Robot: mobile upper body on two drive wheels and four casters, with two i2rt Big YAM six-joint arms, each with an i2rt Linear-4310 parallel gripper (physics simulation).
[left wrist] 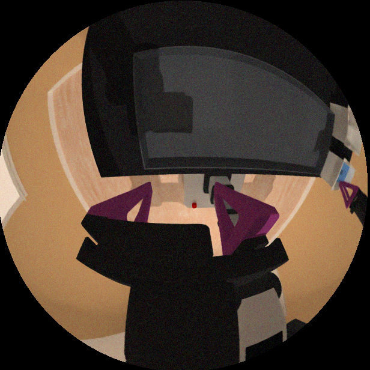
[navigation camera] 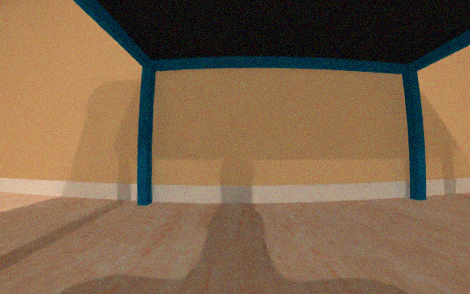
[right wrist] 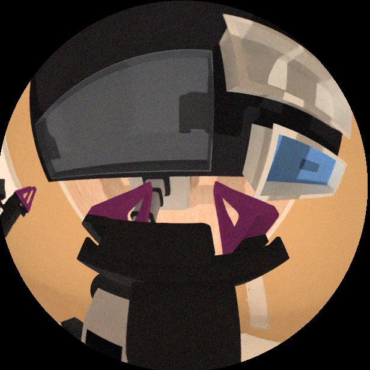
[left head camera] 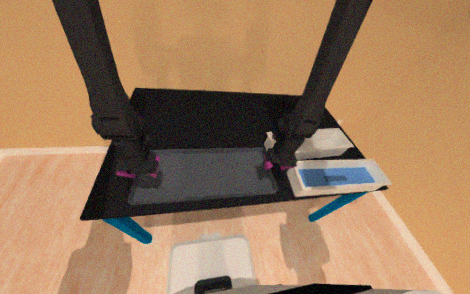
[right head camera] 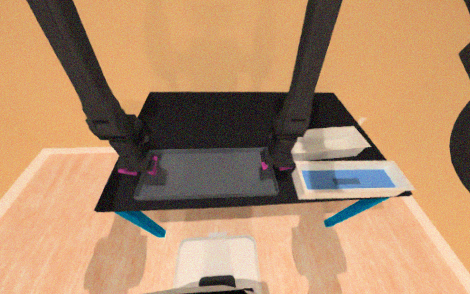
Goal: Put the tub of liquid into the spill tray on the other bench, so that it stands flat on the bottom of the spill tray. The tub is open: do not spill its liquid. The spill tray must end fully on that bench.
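The dark grey spill tray (left head camera: pixel 215 175) (right head camera: pixel 210 175) (left wrist: pixel 240 100) (right wrist: pixel 130 110) lies flat on the black bench (left head camera: pixel 210 115) (right head camera: pixel 225 115) near its front edge. The white open tub (left head camera: pixel 345 190) (right head camera: pixel 350 194) (right wrist: pixel 295 190) stands level on the same bench, to the right of the tray, with blue liquid inside. My left gripper (left head camera: pixel 141 170) (right head camera: pixel 140 169) (left wrist: pixel 182 186) is open and empty over the tray's left end. My right gripper (left head camera: pixel 277 166) (right head camera: pixel 275 167) (right wrist: pixel 182 186) is open and empty over the tray's right end, close to the tub's left end.
A second white container (left head camera: pixel 327 145) (right head camera: pixel 332 140) (right wrist: pixel 280 70) stands behind the tub. The bench has blue legs (left head camera: pixel 130 230) (right head camera: pixel 142 224) (navigation camera: pixel 146 135). A wall (navigation camera: pixel 280 115) rises behind the bench. My pale base (left head camera: pixel 210 255) (right head camera: pixel 217 257) is before the bench.
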